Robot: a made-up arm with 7 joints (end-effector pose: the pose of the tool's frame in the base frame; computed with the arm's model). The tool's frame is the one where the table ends.
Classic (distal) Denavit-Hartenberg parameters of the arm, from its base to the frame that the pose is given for. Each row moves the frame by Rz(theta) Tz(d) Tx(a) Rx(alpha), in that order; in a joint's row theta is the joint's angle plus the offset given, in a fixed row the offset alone. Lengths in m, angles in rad.
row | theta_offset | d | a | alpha
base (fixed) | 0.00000 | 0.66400 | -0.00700 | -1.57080
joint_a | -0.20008 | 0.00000 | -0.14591 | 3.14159
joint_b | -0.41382 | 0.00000 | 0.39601 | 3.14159
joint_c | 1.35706 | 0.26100 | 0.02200 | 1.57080
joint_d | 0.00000 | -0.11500 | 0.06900 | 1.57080
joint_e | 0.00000 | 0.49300 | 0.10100 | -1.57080
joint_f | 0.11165 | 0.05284 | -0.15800 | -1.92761
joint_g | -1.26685 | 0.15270 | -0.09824 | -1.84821
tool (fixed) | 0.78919 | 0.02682 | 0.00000 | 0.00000
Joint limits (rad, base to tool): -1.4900..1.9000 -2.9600..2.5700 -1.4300..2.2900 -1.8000..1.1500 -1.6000..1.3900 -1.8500..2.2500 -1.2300..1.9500
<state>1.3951 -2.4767 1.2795 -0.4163 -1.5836 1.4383 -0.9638</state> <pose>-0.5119 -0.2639 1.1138 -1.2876 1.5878 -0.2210</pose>
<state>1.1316 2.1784 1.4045 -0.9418 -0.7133 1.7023 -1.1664</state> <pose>0.1862 -0.1190 1.5249 -1.8963 2.0615 -0.3466</pose>
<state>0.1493 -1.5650 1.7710 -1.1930 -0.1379 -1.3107 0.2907</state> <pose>-0.1413 -0.0112 0.0534 0.0329 3.0688 -0.2557</pose>
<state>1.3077 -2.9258 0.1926 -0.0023 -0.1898 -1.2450 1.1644</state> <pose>0.0517 0.0493 1.0709 1.4593 -2.1255 0.0612</pose>
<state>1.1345 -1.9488 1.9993 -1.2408 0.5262 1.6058 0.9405</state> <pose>-1.1456 -0.0885 0.9404 2.2925 -0.0065 0.6529</pose>
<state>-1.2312 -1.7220 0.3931 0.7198 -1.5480 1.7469 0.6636</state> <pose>-0.2314 -0.2945 0.0764 0.4212 0.4209 1.8808</pose>
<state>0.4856 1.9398 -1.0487 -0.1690 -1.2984 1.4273 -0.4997</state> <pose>0.0313 -0.3314 0.9274 -1.3178 -0.1622 -0.9401</pose>
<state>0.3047 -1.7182 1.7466 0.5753 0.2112 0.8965 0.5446</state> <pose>-0.0229 -0.2661 0.5219 -1.3868 -1.2749 -2.3953</pose>
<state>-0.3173 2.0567 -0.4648 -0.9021 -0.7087 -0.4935 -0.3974</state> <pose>-0.2353 0.0185 0.6382 -0.6900 2.1604 -2.0282</pose>
